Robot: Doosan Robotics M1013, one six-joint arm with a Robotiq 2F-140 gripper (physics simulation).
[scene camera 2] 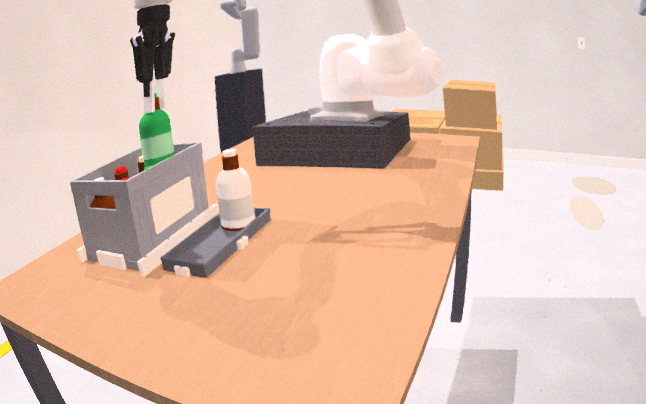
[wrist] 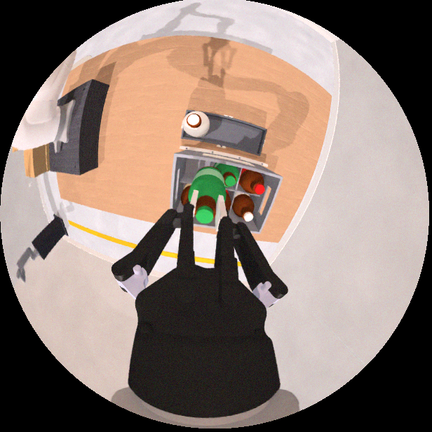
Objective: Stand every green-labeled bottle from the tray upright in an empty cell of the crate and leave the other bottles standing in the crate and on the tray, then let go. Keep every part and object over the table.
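Frame: origin at the arm's base, x down, y back, z left, level; centimetres.
Seen in the pictures: gripper, between the fingertips: [scene camera 2: 155,110]; arm's base, origin of its link: [scene camera 2: 348,117].
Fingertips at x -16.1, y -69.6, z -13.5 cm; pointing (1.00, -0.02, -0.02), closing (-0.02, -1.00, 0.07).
Note:
Offsets run from my fingertips to a thing's top centre. "spot": to the spot under its first point. Level surfaces: height alone.
My gripper [scene camera 2: 154,102] [wrist: 206,199] is shut on the neck of a green bottle @(dx -3.7, dy -0.2, dz -0.5 cm) [scene camera 2: 156,129] [wrist: 208,183] with a pale green label. The bottle is roughly upright over the grey crate @(dx +9.5, dy -4.4, dz +3.4 cm) [scene camera 2: 110,230] [wrist: 274,194]; its lower end is hidden behind the crate's near wall in the scene view. Another green bottle [wrist: 227,170] stands in the crate beside it. A red-capped brown bottle [wrist: 251,181] and a white-capped one [wrist: 243,204] stand at the crate's handle end. More brown bottles are partly hidden by the held bottle. A white bottle @(dx +11.0, dy +7.4, dz +13.6 cm) [scene camera 2: 235,195] [wrist: 197,129] stands on the tray @(spot: dx +25.2, dy -15.0, dz +16.8 cm) [scene camera 2: 185,265] [wrist: 235,135].
Cream guide strips @(spot: dx +25.2, dy -6.6, dz +7.8 cm) [scene camera 2: 177,240] lie between crate and tray on the wooden table @(dx +27.0 cm) [scene camera 2: 350,280] [wrist: 135,125]. The dark robot base block [scene camera 2: 320,145] [wrist: 90,130] stands on the far part of the table. A partly visible crate cell [wrist: 188,169] lies left of the held bottle in the wrist view.

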